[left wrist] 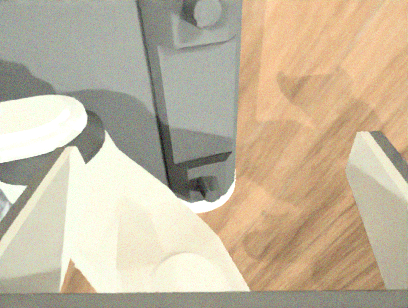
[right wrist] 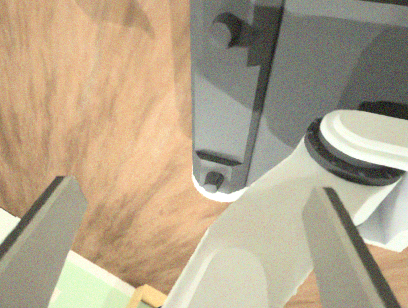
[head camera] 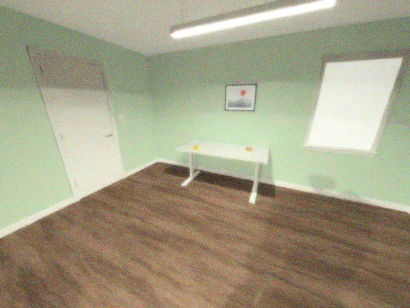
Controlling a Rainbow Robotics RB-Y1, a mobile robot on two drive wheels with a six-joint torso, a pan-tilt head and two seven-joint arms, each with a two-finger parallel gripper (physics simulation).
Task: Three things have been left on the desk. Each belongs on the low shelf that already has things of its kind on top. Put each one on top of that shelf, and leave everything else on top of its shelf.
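Places are measured from the robot's base along level axes (x ahead, y left, z up), in millimetres.
Pixels of known places: left gripper, between the fingertips: [left wrist: 213, 157]; right gripper, between the fingertips: [right wrist: 192, 195].
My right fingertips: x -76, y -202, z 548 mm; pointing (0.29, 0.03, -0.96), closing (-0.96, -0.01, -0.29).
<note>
Behind a point stands the place of what it marks.
The white desk [head camera: 222, 149] {x 2301, y -524, z 721 mm} stands against the far wall in the head view. A small yellow thing [head camera: 196, 148] {x 2298, y -78, z 750 mm} lies on its left part. A small orange-brown thing [head camera: 249, 149] {x 2164, y -947, z 754 mm} lies on its right part; it is too small and blurred to tell whether it is one thing or two. A third separate thing cannot be made out. My left gripper [left wrist: 213, 157] {x -86, y 222, z 548 mm} is open and empty over the floor and my base, far from the desk. My right gripper [right wrist: 192, 195] {x -76, y -202, z 548 mm} is open and empty on the other side. No low shelf shows in the head view.
A white door [head camera: 82, 135] {x 2301, y 1685, z 1000 mm} is in the left wall. A framed picture [head camera: 241, 97] {x 2631, y -895, z 1572 mm} hangs above the desk, and a bright window [head camera: 352, 102] {x 1870, y -2243, z 1500 mm} is to the right. In the right wrist view, a pale wooden corner [right wrist: 147, 294] {x 606, y 2246, z 73 mm} shows at the bottom edge, near the green wall.
</note>
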